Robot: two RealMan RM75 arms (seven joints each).
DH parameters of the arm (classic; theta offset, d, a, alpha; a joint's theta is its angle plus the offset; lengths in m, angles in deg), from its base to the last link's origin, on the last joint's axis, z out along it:
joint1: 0 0.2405 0 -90
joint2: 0 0 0 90
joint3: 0 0.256 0 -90
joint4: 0 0 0 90
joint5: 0 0.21 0 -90
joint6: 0 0 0 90
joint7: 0 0.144 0 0
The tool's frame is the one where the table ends.
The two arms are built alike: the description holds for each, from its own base.
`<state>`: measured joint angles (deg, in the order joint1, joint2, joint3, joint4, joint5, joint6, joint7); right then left.
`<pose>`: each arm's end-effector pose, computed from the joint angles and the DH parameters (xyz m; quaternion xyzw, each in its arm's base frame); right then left.
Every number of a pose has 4 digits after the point. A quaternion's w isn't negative.
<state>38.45 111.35 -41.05 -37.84 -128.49 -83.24 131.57 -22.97 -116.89 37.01 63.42 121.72 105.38 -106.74</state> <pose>0.2705 0.3804 0.0421 -0.8119 0.5572 0.1311 0.1145 -0.2724 0.2970 0.0832 -0.9232 -0.3299 -0.1644 0.1090</pose>
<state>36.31 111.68 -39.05 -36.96 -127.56 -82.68 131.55 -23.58 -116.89 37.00 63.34 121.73 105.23 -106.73</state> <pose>0.2846 0.3712 0.0418 -0.7905 0.5813 0.1522 0.1185 -0.2695 0.3001 0.0831 -0.9246 -0.3256 -0.1651 0.1090</pose>
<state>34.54 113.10 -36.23 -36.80 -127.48 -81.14 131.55 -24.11 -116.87 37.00 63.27 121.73 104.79 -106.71</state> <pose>0.2957 0.3642 0.0371 -0.7673 0.6030 0.1756 0.1297 -0.2673 0.3035 0.0832 -0.9254 -0.3220 -0.1655 0.1118</pose>
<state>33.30 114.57 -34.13 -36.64 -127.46 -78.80 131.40 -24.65 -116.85 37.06 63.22 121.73 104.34 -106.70</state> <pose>0.3044 0.3601 0.0311 -0.7473 0.6191 0.1932 0.1450 -0.2649 0.3070 0.0833 -0.9264 -0.3182 -0.1656 0.1143</pose>
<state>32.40 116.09 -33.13 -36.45 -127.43 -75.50 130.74 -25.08 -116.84 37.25 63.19 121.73 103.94 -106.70</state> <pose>0.3116 0.3581 0.0231 -0.7330 0.6282 0.2022 0.1650 -0.2628 0.3099 0.0830 -0.9275 -0.3147 -0.1650 0.1159</pose>
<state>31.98 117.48 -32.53 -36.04 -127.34 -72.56 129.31 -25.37 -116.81 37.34 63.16 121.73 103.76 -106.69</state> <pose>0.3155 0.3573 0.0142 -0.7268 0.6294 0.2069 0.1810 -0.2614 0.3116 0.0830 -0.9283 -0.3124 -0.1647 0.1164</pose>
